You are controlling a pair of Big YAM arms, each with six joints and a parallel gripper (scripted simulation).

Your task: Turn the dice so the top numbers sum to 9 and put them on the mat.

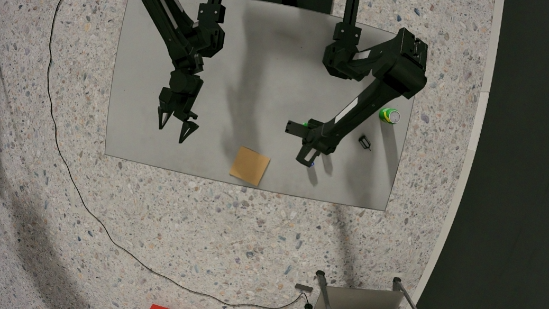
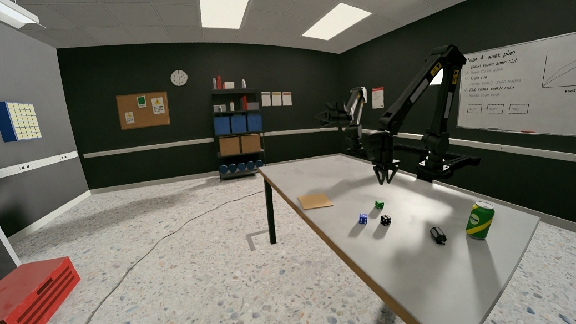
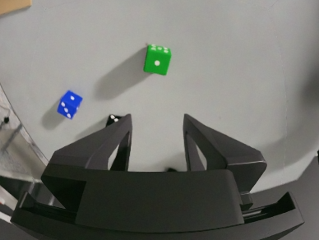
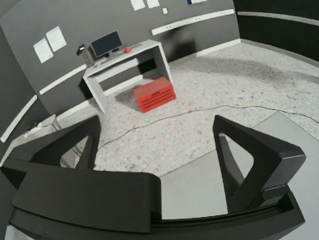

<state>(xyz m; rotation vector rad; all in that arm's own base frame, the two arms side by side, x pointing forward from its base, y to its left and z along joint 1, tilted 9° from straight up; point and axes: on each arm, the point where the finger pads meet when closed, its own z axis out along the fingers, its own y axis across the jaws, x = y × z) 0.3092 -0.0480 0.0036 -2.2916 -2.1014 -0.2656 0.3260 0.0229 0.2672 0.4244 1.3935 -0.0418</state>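
The green die lies 11 cm below my left hand and 2 cm to the right of it. From my left hand the other things lie so: black die 11 cm below, 9 cm to the left, 8 cm ahead; blue die 15 cm ahead, 11 cm below, 3 cm to the left; brown square mat 23 cm to the right, 21 cm ahead, 13 cm below.
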